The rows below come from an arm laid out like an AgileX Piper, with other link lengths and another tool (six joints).
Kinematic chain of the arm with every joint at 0, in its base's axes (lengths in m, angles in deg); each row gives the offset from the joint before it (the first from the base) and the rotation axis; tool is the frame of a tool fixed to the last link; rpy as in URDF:
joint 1: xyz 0 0 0.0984 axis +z
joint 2: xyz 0 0 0 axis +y
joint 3: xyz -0.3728 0 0.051 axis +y
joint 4: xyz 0.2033 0 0.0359 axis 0.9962 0 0.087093
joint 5: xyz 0 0 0 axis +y
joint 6: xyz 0.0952 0 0.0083 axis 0.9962 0 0.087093
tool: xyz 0.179 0 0.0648 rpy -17.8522 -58.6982 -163.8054
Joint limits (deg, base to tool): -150..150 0..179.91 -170..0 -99.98..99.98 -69.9..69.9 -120..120
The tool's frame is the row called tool.
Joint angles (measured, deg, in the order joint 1, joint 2, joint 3, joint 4, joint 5, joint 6), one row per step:
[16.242 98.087 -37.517 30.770 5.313 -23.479]
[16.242 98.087 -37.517 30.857 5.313 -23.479]
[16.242 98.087 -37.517 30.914 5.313 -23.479]
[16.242 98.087 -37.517 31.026 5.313 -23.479]
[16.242 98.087 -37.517 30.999 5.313 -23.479]
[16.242 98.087 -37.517 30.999 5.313 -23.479]
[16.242 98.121 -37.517 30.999 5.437 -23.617]
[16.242 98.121 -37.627 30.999 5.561 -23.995]
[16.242 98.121 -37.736 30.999 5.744 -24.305]
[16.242 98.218 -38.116 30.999 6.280 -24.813]
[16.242 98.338 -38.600 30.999 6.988 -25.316]
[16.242 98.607 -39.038 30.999 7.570 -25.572]
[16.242 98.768 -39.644 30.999 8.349 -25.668]
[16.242 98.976 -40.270 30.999 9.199 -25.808]
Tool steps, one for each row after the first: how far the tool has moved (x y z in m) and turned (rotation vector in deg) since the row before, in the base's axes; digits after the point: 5 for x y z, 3 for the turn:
[0.00002 -0.00004 0.00001 0.047 0.014 -0.072]
[0.00001 -0.00002 0.00000 0.031 0.009 -0.047]
[0.00003 -0.00005 0.00001 0.061 0.018 -0.092]
[-0.00001 0.00001 0.00000 -0.015 -0.004 0.022]
[0.00000 0.00000 0.00000 0.000 0.000 0.000]
[-0.00051 0.00030 -0.00056 -0.053 0.124 0.156]
[0.00015 0.00071 0.00030 -0.123 -0.059 0.364]
[-0.00008 0.00074 0.00014 -0.082 0.010 0.322]
[0.00019 0.00192 0.00000 -0.064 0.136 0.598]
[0.00016 0.00236 -0.00003 -0.010 0.219 0.647]
[0.00035 0.00187 -0.00105 0.028 0.334 0.397]
[0.00068 0.00235 0.00015 0.208 0.286 0.318]
[0.00048 0.00252 -0.00023 0.192 0.368 0.380]

